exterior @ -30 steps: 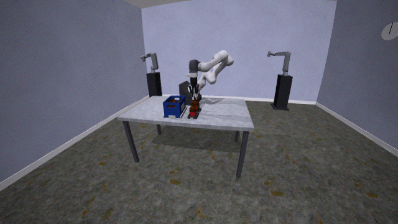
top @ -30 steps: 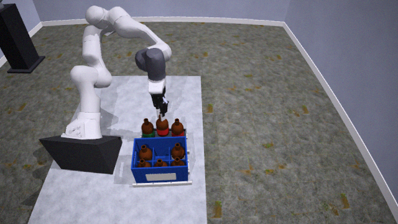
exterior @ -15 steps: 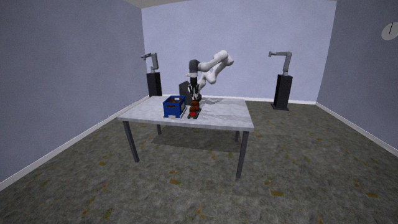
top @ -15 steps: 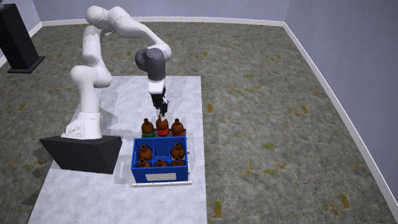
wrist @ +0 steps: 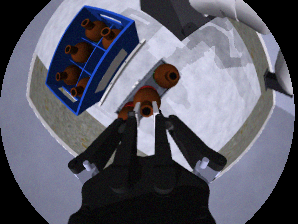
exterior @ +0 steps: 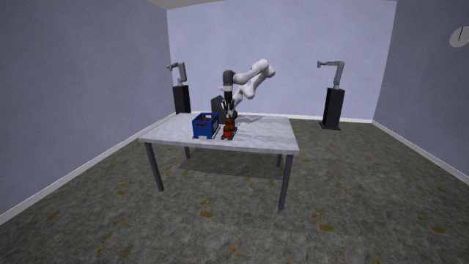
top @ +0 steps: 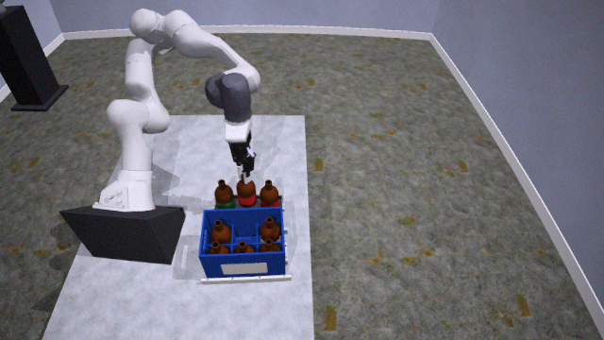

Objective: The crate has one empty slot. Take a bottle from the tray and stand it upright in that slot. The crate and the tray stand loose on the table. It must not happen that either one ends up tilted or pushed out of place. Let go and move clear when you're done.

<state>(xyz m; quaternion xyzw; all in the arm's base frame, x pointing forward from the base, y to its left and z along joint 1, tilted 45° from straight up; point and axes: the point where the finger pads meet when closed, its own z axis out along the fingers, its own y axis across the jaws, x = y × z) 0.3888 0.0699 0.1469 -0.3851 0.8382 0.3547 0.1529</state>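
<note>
My gripper is now 90 mm above the bottle. Round my hand: dark tray 190 mm below; crate 230 mm to the right, 120 mm below, 30 mm ahead.
</note>
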